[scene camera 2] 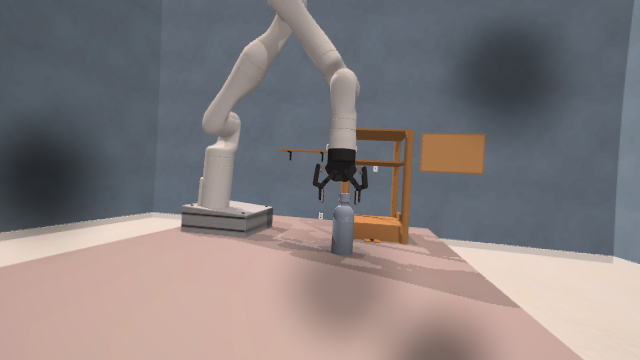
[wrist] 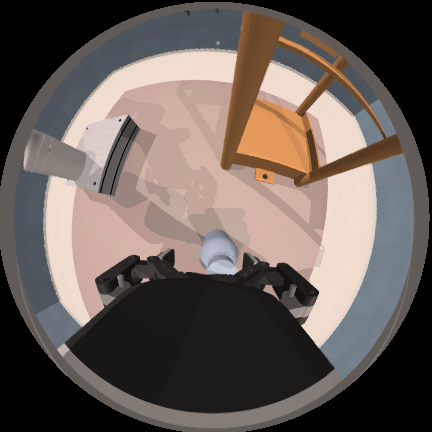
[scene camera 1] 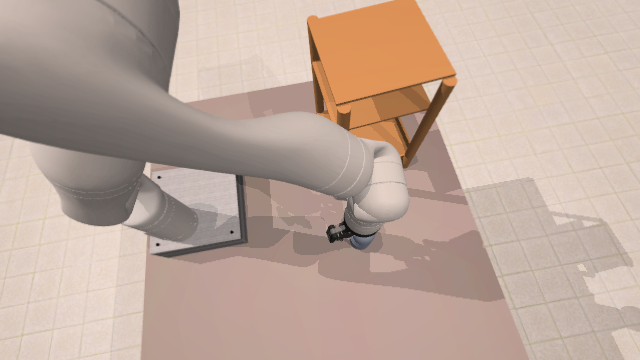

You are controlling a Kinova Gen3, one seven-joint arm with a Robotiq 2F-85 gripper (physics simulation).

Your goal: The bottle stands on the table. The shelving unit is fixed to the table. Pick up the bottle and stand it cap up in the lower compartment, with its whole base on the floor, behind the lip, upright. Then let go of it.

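Places are measured from the arm's base along level axes (x left, y ahead, z down), in millimetres.
Pixels of known places: gripper, fingertip midpoint: point(scene camera 2: 338, 203) point(wrist: 208, 258); arm's base at its link origin: point(scene camera 2: 214, 206) point(wrist: 77, 165) point(scene camera 1: 180, 223).
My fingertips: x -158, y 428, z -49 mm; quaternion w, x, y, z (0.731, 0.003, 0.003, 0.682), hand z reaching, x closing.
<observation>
For each thing: its top centre in the pictures, then the offset to it from my fingertips. "pt": a spot on its surface instead. Level surfaces: height alone.
- blue-grey bottle at its top centre: point(wrist: 221, 272) point(scene camera 1: 365, 227) point(scene camera 2: 344, 193) dx -4, dy +15, dz -29 mm
- table at its surface level: dz +132 mm
- orange shelving unit at its top centre: point(scene camera 1: 377, 45) point(scene camera 2: 375, 134) dx +285, dy +119, dz -244 mm
- floor at its surface level: dz +75 mm
- raised lip at a spot on its surface: point(wrist: 272, 165) point(scene camera 2: 373, 229) pt dx +179, dy +119, dz +95 mm
- middle shelf at a spot on its surface: point(scene camera 1: 390, 106) pt dx +213, dy +138, dz -138 mm
- small orange tab at a spot on its surface: point(wrist: 265, 175) pt dx +162, dy +113, dz +124 mm
A blue-grey bottle point(scene camera 1: 361, 242) point(scene camera 2: 342, 232) point(wrist: 218, 248) stands upright, cap up, on the table point(scene camera 1: 300, 310) point(scene camera 2: 200, 300). My gripper point(scene camera 2: 339, 196) point(wrist: 208, 258) is open and points down over the bottle. In scene camera 2 the cap is level with the fingertips, between them, with space on both sides; the body is below them. The orange shelving unit point(scene camera 1: 385, 45) point(scene camera 2: 409, 187) point(wrist: 255, 75) stands behind. Its lower compartment has a floor point(wrist: 275, 132) with a raised lip point(scene camera 2: 377, 230) point(wrist: 272, 165) along the front. In scene camera 1 the arm hides the gripper's far finger and part of the unit.
The unit's front posts rise on both sides of the compartment opening, with a middle shelf point(scene camera 1: 390, 106) above it. A small orange tab point(wrist: 265, 175) sits at the foot of the lip. The grey robot base block point(scene camera 1: 215, 182) point(scene camera 2: 215, 222) point(wrist: 112, 150) stands at the left.
</observation>
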